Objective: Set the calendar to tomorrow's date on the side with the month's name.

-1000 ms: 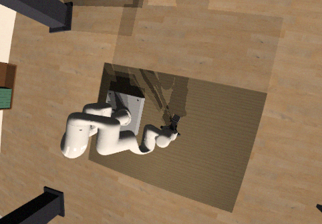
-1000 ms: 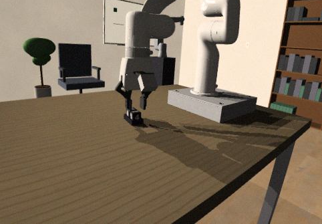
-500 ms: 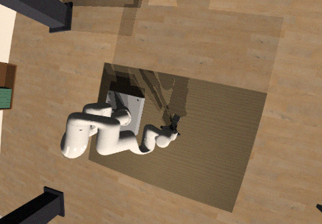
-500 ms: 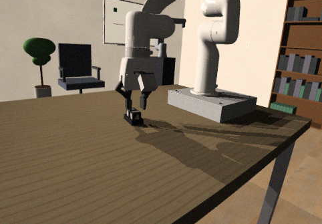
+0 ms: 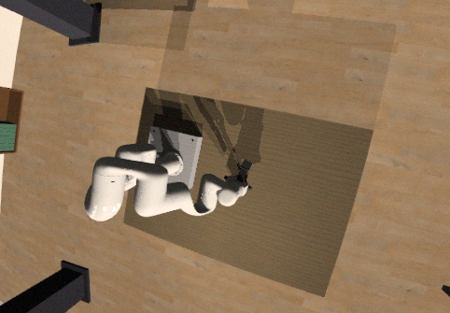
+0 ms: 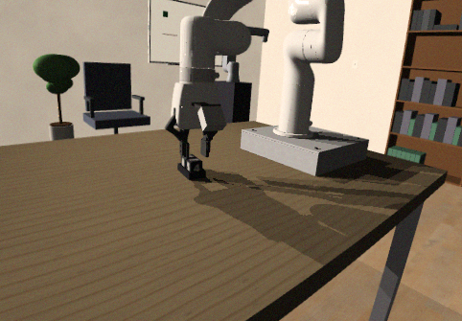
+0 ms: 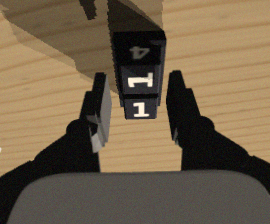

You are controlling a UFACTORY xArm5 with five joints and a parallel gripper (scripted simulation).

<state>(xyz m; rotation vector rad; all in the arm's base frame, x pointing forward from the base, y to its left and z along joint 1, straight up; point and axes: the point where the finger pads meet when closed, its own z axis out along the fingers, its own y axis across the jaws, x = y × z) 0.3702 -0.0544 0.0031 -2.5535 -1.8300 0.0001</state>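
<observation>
The dark calendar tray is 60 mm below my hand and 20 mm to the right of it.
</observation>
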